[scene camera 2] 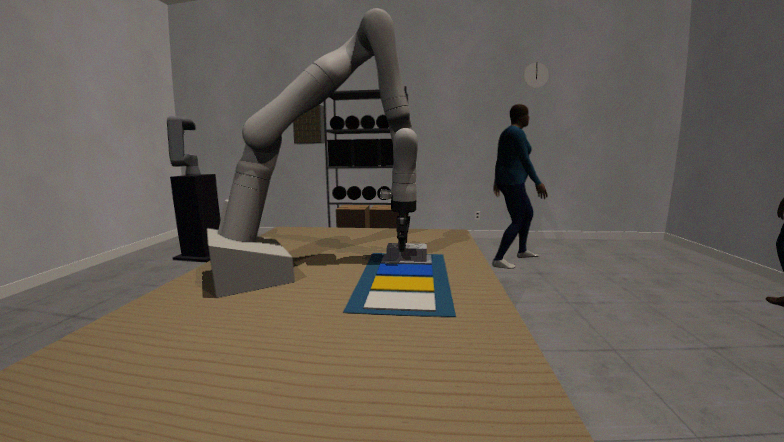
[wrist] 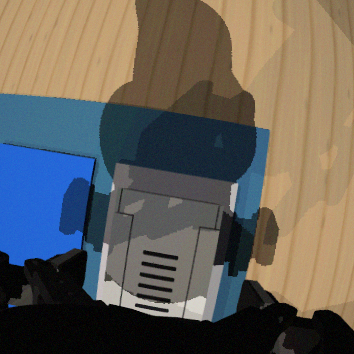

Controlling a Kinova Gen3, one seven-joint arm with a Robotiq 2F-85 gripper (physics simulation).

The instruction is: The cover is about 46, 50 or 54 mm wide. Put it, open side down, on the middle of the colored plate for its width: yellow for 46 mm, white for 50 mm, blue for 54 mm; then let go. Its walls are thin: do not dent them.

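Seen in the pictures: gripper, fingertip midpoint: (scene camera 2: 402, 247) (wrist: 161, 283); arm's base at its link origin: (scene camera 2: 238, 237).
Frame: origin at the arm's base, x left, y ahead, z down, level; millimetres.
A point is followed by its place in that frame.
Observation:
The cover (scene camera 2: 415, 253) @(x 158, y 468, z 75 mm) (wrist: 165, 235) @(x 183, y 400, z 59 mm) is a light grey box with dark slots in its top. It sits on a thin pale base at the far end of the mat, beyond the blue plate (scene camera 2: 405, 269) @(x 86, y 446, z 99 mm) (wrist: 45, 200) @(x 96, y 403, z 99 mm). The yellow plate (scene camera 2: 402, 283) @(x -11, y 448, z 99 mm) and the white plate (scene camera 2: 400, 300) @(x -103, y 453, z 99 mm) follow toward the scene camera. My gripper (scene camera 2: 402, 247) @(x 186, y 428, z 65 mm) (wrist: 161, 283) @(x 186, y 428, z 65 mm) is open and empty. Its fingers are low at the cover, one on each side in the wrist view, with gaps. The cover's near end is hidden by the gripper body in the wrist view.
The blue-green mat (scene camera 2: 445, 296) @(x -64, y 552, z 103 mm) (wrist: 45, 112) @(x 77, y 342, z 103 mm) lies on the wooden table (scene camera 2: 274, 373) @(x -363, y 292, z 105 mm) (wrist: 60, 45) @(x 69, y 286, z 105 mm). The robot's base (scene camera 2: 249, 271) @(x -97, y 89, z 55 mm) stands left of the mat. A shelf rack (scene camera 2: 327, 181) stands behind the table. A person (scene camera 2: 513, 159) is on the floor to the right, and another shows partly at the right edge.

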